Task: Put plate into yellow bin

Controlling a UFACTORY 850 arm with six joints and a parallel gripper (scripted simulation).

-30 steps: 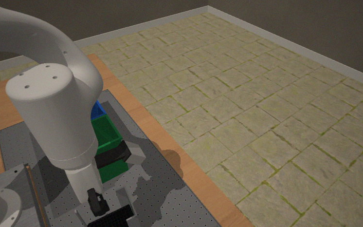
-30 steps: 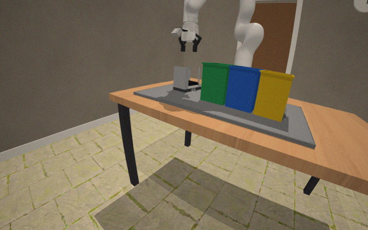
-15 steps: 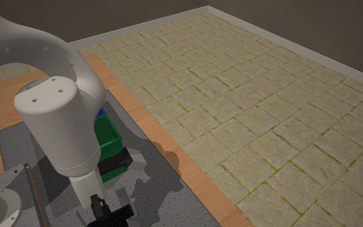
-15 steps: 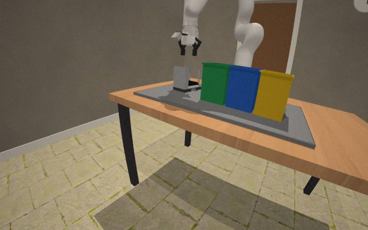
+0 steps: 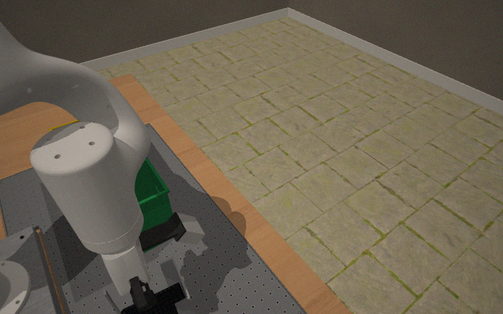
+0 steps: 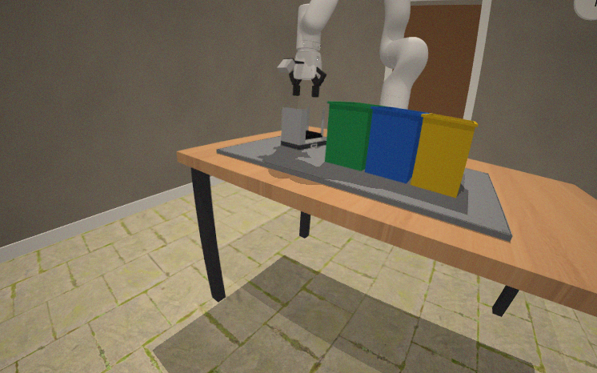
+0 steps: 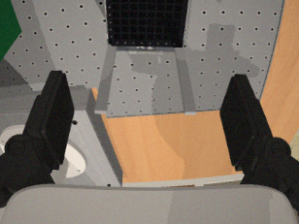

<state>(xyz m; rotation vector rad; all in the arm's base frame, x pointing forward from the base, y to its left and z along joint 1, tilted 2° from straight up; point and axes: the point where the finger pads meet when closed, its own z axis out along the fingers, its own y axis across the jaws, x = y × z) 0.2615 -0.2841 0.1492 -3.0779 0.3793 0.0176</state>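
The black 96-well plate is 150 mm below my hand. Also, from my hand: green bin: 80 mm ahead, 230 mm to the left, 110 mm below; white plate: 170 mm below; blue bin: 90 mm ahead, 360 mm to the left, 110 mm below.
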